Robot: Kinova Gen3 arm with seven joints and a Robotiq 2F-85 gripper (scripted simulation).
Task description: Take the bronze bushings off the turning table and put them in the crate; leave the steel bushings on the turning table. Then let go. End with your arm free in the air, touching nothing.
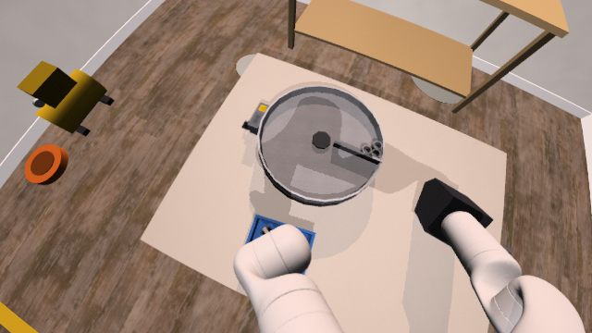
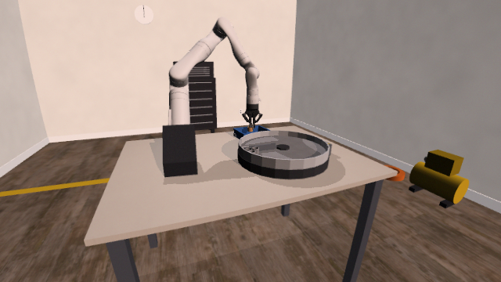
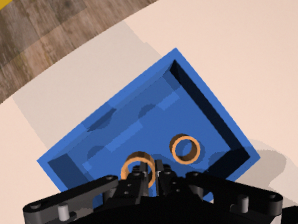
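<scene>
Now: hand 50 mm above the blue crate and 10 mm to the right of it. Round my hand: grey turning table 360 mm to the right, 60 mm ahead, 20 mm below.
</scene>
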